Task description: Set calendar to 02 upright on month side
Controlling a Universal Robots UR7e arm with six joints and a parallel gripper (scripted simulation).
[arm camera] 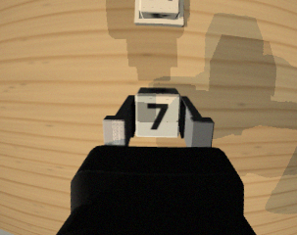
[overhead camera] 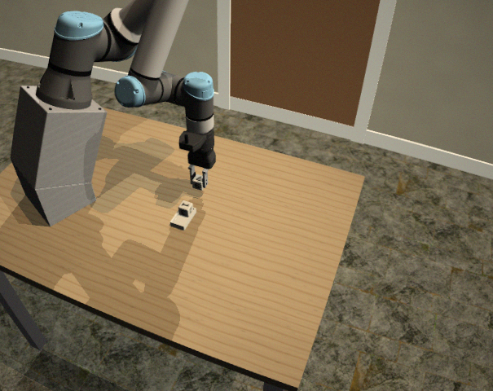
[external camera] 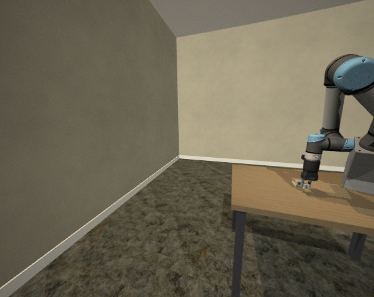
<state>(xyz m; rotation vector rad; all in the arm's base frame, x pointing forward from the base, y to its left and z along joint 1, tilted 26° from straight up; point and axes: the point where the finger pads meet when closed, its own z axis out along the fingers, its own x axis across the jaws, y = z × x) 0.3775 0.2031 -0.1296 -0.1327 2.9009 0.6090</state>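
My gripper is now 1 cm short of the calendar tray, 11 cm to the left of it and 5 cm above it. Round my hand: digit cube (1 cm below).
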